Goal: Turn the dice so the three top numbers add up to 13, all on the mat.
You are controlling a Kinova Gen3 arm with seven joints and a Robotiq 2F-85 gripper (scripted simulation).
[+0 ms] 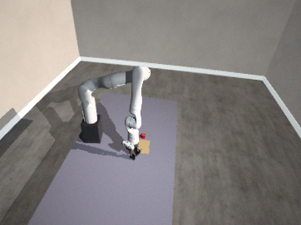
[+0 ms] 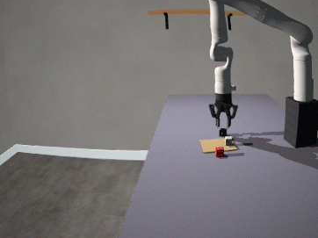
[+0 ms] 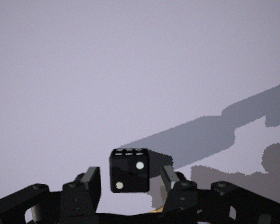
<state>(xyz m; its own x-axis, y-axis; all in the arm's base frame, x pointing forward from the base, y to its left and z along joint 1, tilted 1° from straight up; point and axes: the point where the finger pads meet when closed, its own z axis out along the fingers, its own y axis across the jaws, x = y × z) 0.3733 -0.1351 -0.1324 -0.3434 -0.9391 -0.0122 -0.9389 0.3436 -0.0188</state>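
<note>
Right now my hand is 4 cm above the black die. Round my hand: tan mat (3 cm ahead, 12 cm to the left, 5 cm below); then red die (3 cm ahead, 23 cm to the left, 4 cm below); then white die (2 cm behind, 12 cm to the left, 4 cm below).
</note>
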